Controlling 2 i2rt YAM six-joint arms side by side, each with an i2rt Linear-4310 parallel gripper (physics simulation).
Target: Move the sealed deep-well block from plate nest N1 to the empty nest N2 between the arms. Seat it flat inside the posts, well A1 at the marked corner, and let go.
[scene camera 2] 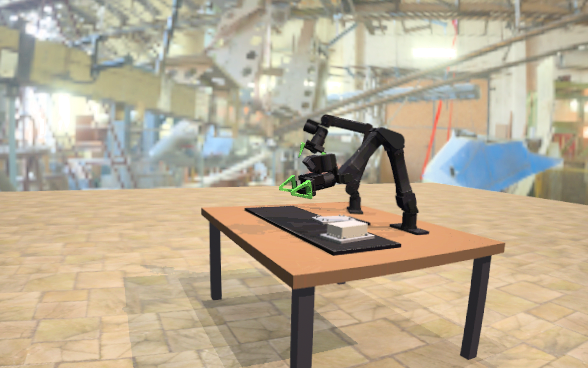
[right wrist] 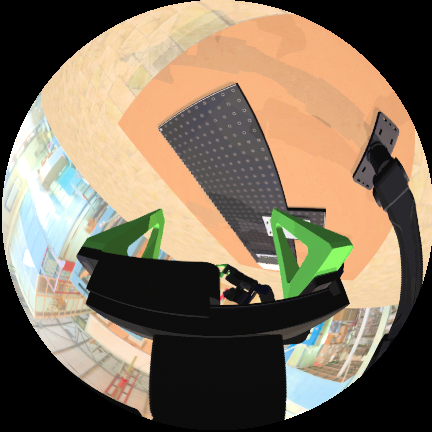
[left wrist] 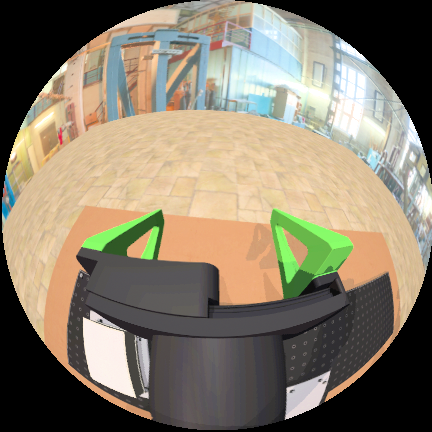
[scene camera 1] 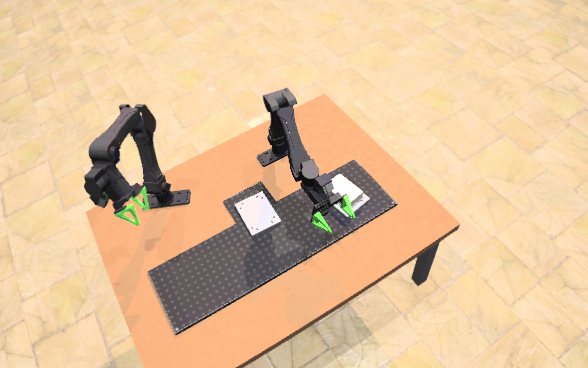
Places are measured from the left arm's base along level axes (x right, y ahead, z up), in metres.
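Where they show: left gripper, between the fingertips: (scene camera 2: 284,190) (right wrist: 220,268) (left wrist: 216,214) (scene camera 1: 343,226); right gripper, between the fingertips: (right wrist: 217,214) (scene camera 1: 143,217); left arm's base, origin of its link: (scene camera 2: 408,230) (scene camera 1: 280,152); right arm's base, origin of its link: (scene camera 2: 354,210) (right wrist: 376,152) (scene camera 1: 166,200).
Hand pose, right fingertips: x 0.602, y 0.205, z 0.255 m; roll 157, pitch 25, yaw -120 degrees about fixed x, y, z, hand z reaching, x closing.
Observation:
Each offset is from my right fingertips to the top centre of the thing. Level surfaces: height alone.
The white deep-well block @(dz -0.188, dx -0.685, dy +0.149 m) (scene camera 1: 346,185) (scene camera 2: 346,229) (left wrist: 107,355) sits in nest N1 (scene camera 1: 364,200) (scene camera 2: 367,237), on the right part of the board in scene camera 1. The white plate nest N2 @(dz -0.220, dx -0.370, dy +0.034 m) (scene camera 1: 256,213) (scene camera 2: 325,218) (left wrist: 304,398) stands empty near the middle. My left gripper (scene camera 1: 342,225) (scene camera 2: 286,191) (left wrist: 216,214) is open and empty. It hangs well above the board and points outward, apart from the block. My right gripper (scene camera 1: 142,217) (right wrist: 217,214) is open and empty, high at the left in scene camera 1. Well A1 and the corner mark are too small to tell.
The black perforated board @(dz -0.242 m) (scene camera 1: 210,280) (scene camera 2: 280,217) (left wrist: 367,310) (right wrist: 220,145) lies on the orange table @(dz -0.255 m) (scene camera 1: 400,220) (scene camera 2: 450,245). Both arm bases stand along the table's rear side in scene camera 1. The left arm reaches over the board between the two nests.

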